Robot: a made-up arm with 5 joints. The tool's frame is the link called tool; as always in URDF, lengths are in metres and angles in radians. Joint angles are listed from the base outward. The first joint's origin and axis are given. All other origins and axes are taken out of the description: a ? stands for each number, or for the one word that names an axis. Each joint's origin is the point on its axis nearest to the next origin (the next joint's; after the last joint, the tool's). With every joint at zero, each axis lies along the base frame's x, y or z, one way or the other. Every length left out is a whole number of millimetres.
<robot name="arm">
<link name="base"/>
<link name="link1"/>
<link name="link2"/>
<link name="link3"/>
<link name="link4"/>
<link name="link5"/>
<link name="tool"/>
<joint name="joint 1" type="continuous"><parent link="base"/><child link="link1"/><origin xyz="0 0 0.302" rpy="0 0 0"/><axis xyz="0 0 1"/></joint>
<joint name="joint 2" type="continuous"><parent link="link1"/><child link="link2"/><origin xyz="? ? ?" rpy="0 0 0"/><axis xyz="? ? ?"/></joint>
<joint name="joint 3" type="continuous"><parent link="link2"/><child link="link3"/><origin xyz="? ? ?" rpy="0 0 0"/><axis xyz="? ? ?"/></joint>
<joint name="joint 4" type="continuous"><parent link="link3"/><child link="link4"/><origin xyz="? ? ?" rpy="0 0 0"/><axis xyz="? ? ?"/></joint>
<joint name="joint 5" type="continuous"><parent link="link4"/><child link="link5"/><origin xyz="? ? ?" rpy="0 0 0"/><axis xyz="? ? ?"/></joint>
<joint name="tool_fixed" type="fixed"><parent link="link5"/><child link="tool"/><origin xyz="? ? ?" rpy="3.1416 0 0"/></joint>
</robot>
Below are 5 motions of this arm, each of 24 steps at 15 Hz.
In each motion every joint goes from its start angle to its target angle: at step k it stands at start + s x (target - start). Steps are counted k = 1, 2, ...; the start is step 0. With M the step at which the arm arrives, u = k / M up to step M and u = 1 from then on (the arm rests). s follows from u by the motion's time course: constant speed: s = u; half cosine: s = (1 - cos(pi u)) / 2; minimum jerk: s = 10 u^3 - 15 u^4 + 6 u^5.
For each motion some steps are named. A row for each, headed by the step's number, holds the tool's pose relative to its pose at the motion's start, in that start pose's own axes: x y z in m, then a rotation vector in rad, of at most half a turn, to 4 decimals.
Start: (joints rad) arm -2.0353 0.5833 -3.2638 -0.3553 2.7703
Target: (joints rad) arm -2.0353 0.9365 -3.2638 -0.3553 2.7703
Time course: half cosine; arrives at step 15
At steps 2, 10, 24:
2: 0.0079 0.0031 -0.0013 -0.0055 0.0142 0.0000
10: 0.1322 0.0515 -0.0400 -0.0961 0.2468 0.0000
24: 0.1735 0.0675 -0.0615 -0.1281 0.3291 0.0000

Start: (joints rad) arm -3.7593 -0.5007 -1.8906 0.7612 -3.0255
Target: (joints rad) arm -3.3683 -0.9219 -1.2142 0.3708 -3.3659
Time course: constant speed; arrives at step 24
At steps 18, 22, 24:
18: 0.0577 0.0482 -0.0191 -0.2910 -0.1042 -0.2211
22: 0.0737 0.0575 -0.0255 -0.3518 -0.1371 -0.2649
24: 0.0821 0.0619 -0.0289 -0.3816 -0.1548 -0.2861

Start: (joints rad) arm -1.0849 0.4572 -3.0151 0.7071 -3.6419
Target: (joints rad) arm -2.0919 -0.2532 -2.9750 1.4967 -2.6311
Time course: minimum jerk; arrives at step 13
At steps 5, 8, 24:
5: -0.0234 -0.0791 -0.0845 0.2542 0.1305 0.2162
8: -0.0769 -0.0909 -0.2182 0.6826 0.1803 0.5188
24: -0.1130 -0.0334 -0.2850 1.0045 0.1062 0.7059

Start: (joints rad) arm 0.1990 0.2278 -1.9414 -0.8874 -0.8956
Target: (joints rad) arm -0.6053 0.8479 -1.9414 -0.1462 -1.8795
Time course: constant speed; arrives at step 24
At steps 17, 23, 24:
17: -0.3539 0.0271 -0.1404 0.7530 -0.8088 -0.9355
23: -0.4462 0.0822 -0.2545 1.1163 -1.0601 -1.0649
24: -0.4579 0.0924 -0.2762 1.1807 -1.0977 -1.0715

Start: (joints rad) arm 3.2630 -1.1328 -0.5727 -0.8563 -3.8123
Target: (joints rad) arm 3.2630 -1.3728 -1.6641 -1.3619 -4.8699
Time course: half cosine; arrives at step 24
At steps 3, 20, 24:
3: -0.0155 -0.0123 0.0024 0.0446 -0.0539 -0.0402
20: -0.2991 -0.2373 -0.2129 1.6249 -0.6999 -0.7258
24: -0.3079 -0.2443 -0.2426 1.7723 -0.6901 -0.7329

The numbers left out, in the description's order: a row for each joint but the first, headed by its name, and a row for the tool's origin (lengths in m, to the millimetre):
joint 2: xyz 0 0 0, axis 0 1 0
joint 3: xyz 0.033 0 0.174, axis 0 1 0
joint 4: xyz 0.071 0 -0.315, axis 0 1 0
joint 5: xyz 0.073 0 -0.093, axis 0 0 -1
tool: xyz 0 0 0

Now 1 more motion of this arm.
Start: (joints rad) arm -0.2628 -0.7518 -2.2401 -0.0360 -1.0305
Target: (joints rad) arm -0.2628 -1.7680 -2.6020 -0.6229 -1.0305
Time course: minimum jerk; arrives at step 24
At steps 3, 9, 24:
3: 0.0062 0.0104 -0.0056 -0.0270 0.0162 0.0000
9: 0.0949 0.1582 -0.1315 -0.4638 0.2782 0.0000
24: 0.1609 0.2682 -0.6709 -1.6851 1.0108 0.0000

